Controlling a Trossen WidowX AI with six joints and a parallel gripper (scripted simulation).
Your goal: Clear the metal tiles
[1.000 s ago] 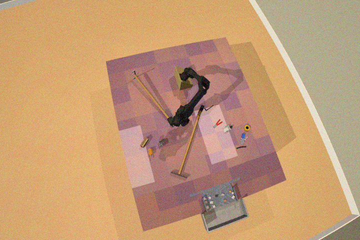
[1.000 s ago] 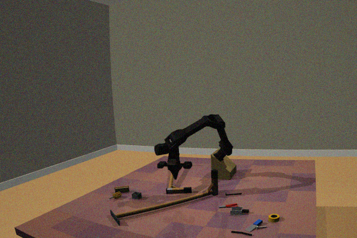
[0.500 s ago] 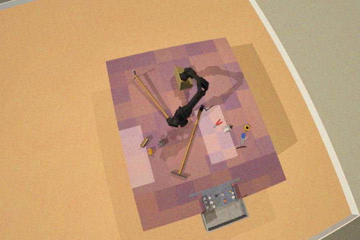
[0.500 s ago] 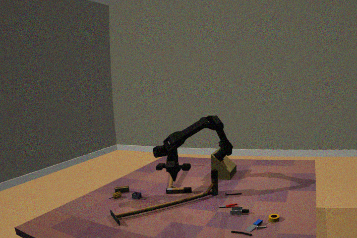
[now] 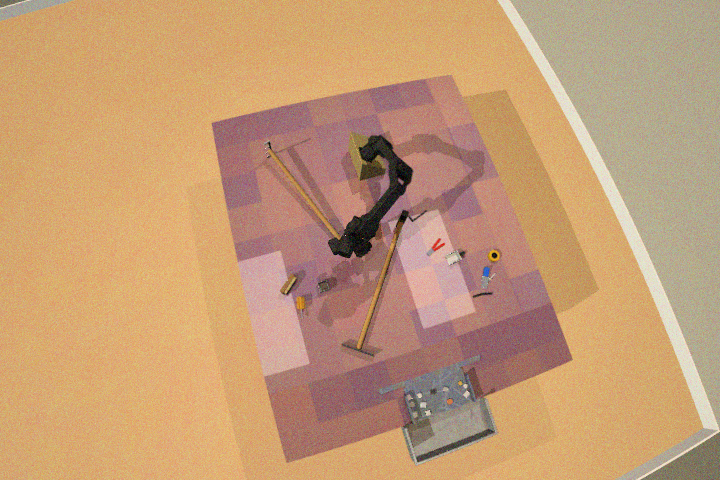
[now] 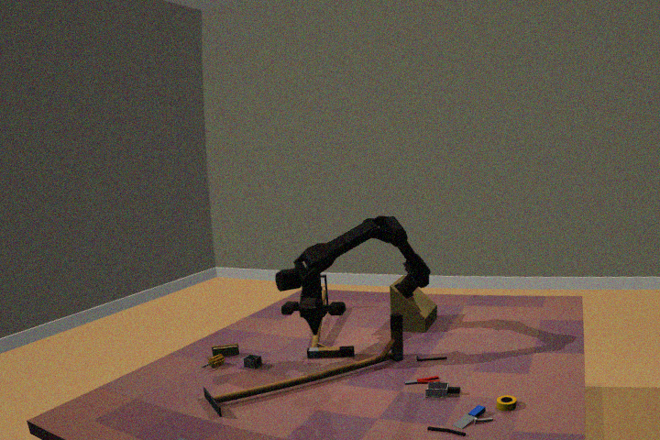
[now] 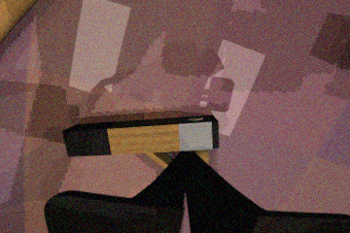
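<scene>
The long scraper lies 170 mm ahead of my gripper tip, 90 mm to the left of it and 20 mm below it. From my gripper tip the other things lie so: grey box (140 mm ahead, 150 mm to the right, 70 mm below); then orange screwdriver (200 mm ahead, 250 mm to the right, 60 mm below); then wooden block (100 mm ahead, 290 mm to the right, 60 mm below).
</scene>
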